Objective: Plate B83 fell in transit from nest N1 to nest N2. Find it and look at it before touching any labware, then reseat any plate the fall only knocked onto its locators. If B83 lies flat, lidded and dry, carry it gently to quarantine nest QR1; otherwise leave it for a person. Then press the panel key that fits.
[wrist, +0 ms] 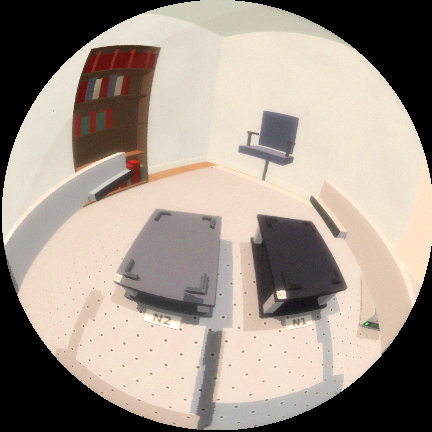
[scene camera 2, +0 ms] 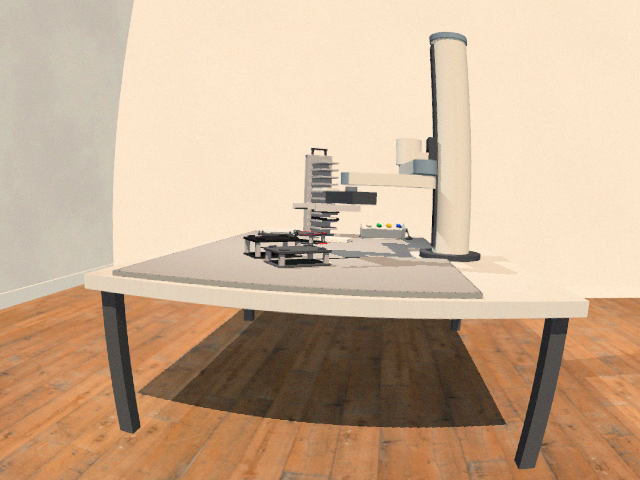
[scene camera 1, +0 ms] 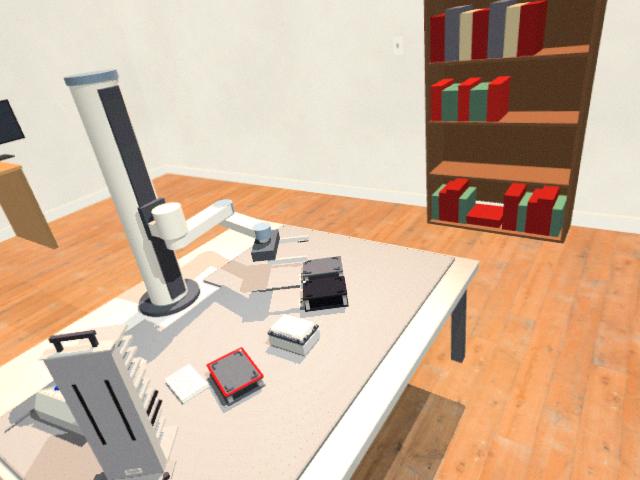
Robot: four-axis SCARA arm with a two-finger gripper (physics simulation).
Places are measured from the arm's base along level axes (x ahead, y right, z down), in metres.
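Where they show: gripper, fingertip midpoint: [wrist: 221, 169] [scene camera 2: 303, 206] [scene camera 1: 308, 247]; arm's base at its link origin: [scene camera 2: 450, 257] [scene camera 1: 170, 298].
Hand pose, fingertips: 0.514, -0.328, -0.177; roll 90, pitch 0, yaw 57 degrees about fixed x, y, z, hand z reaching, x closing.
Things, the pixels of their centre, and the offset from my fingertips, as dx, dy, dz.
- Grey nest N2 at the middle of its body: [wrist: 175, 252] [scene camera 2: 296, 255] [scene camera 1: 322, 269] +0.005, -0.066, +0.139
- black nest N1 at the middle of its body: [wrist: 295, 259] [scene camera 2: 272, 245] [scene camera 1: 325, 292] +0.115, +0.079, +0.132
- red-rimmed nest at the middle of its body: [scene camera 1: 235, 374] [scene camera 2: 303, 236] +0.091, +0.545, +0.141
- flat white slab at the middle of its body: [scene camera 1: 186, 383] [scene camera 2: 335, 239] -0.040, +0.633, +0.157
- white plate-like piece at the middle of its body: [scene camera 1: 292, 326] [scene camera 2: 278, 230] +0.150, +0.323, +0.102
- tall grey rack at the middle of its body: [scene camera 1: 115, 396] [scene camera 2: 321, 191] +0.059, +0.860, -0.057
- key panel at the middle of its body: [scene camera 1: 72, 405] [scene camera 2: 383, 229] -0.250, +0.872, +0.122
My gripper [scene camera 1: 307, 249] [wrist: 221, 169] is open and empty, above and behind the two nests, its fingers wide apart. It also shows side-on in scene camera 2. Grey nest N2 [scene camera 1: 323, 266] [scene camera 2: 297, 250] [wrist: 175, 255] and black nest N1 [scene camera 1: 324, 287] [scene camera 2: 272, 238] [wrist: 297, 255] stand side by side, both with bare tops and corner locators. A red-rimmed nest [scene camera 1: 234, 370] has a bare grey top; its label is not readable. A flat white slab [scene camera 1: 187, 383] lies beside it. A white plate-like piece [scene camera 1: 293, 328] sits on a light box with a dark rim. No B83 label is readable.
A tall grey rack [scene camera 1: 121, 449] [scene camera 2: 308, 191] with several shelves stands at the far end from N2; some shelves hold dark pieces. The key panel [scene camera 2: 382, 233] has white, green, yellow and blue keys. The arm's column [scene camera 1: 124, 196] [scene camera 2: 453, 155] rises at one table side.
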